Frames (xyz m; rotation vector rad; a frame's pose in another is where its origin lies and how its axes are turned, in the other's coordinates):
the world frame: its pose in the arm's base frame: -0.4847 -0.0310 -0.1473 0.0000 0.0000 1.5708
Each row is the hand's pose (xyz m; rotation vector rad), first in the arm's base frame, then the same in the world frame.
Working: the arm's base frame: its pose in the world frame: 0.0310 -0.4847 0.1473 0.0000 0.0000 -1.5708

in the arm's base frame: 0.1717 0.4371 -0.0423 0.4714 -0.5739 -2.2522
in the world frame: 0.4681 -0.6564 0.1050 0.0731 0.7458 2.2926
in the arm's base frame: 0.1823 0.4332 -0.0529 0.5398 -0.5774 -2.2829
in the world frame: 0.4642 -0.6670 0.0944 0.0264 0.7830 2.2427
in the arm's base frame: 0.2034 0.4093 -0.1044 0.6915 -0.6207 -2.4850
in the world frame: 0.4403 -0.6881 0.0429 -0.0448 0.8310 1.9925
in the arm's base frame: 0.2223 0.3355 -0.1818 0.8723 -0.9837 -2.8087
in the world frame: 0.3665 -0.7070 -0.0345 0.0583 0.9705 1.5015
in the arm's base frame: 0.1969 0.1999 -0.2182 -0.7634 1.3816 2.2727
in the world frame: 0.2309 -0.6816 -0.0709 0.3455 1.1986 0.9770
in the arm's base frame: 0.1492 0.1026 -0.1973 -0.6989 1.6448 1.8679
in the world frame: 0.1336 -0.6339 -0.0500 0.5573 1.3809 0.6655
